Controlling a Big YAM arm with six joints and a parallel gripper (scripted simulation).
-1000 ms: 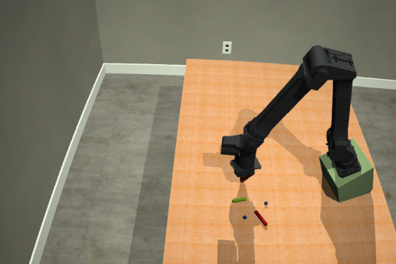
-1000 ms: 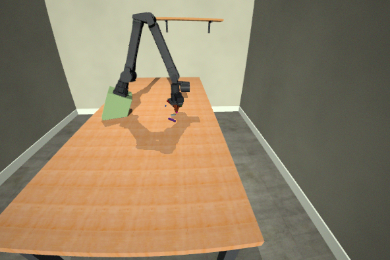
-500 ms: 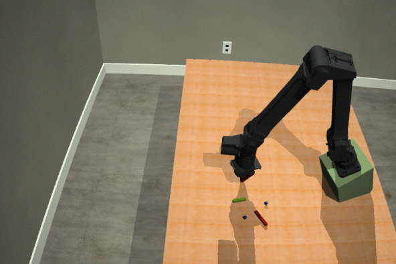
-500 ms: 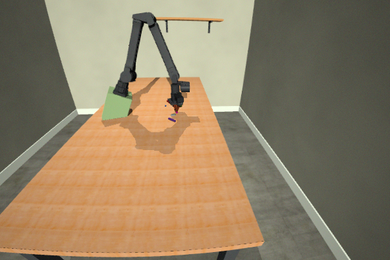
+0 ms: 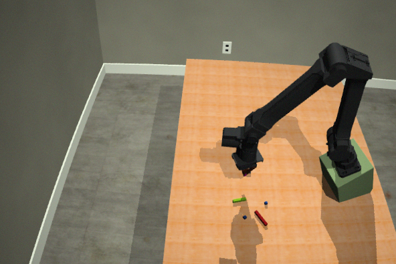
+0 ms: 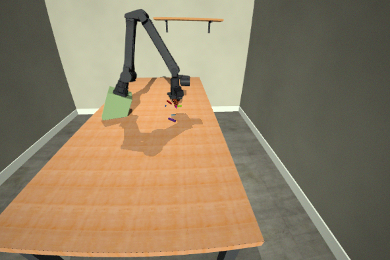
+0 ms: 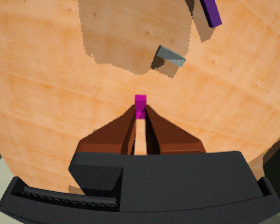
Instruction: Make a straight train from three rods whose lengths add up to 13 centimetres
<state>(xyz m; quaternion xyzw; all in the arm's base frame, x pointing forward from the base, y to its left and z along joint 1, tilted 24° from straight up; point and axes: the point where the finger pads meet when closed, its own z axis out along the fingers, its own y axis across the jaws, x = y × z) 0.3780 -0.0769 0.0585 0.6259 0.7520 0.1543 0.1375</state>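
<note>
Now: the grey rod 2 cm behind my hand, 4 cm to the right of it and 5 cm below it. The rest, counted from my hand: lime rod 3 cm ahead, 9 cm to the left, 5 cm below; then magenta rod 1 cm below; then purple rod 4 cm behind, 11 cm to the right, 5 cm below.
</note>
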